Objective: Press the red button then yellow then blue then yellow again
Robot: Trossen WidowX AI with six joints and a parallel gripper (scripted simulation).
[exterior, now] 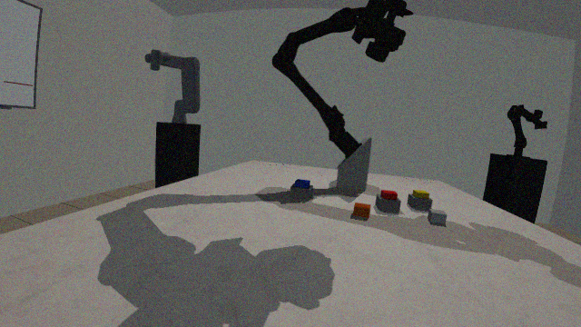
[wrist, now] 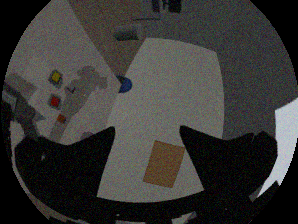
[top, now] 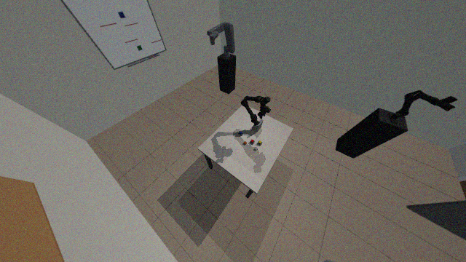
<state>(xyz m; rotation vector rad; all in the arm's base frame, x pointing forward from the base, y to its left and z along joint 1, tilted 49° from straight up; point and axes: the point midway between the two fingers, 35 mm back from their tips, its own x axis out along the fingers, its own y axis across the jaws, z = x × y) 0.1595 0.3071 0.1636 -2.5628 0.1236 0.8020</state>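
My gripper tip is 41 cm above the red button, 7 cm short of it and 2 cm to the left of it. Round my gripper tip: orange block (44 cm below, 13 cm ahead, 9 cm to the right); grey block (44 cm below, 13 cm ahead, 7 cm to the left); yellow button (41 cm below, 7 cm to the left, 2 cm ahead).
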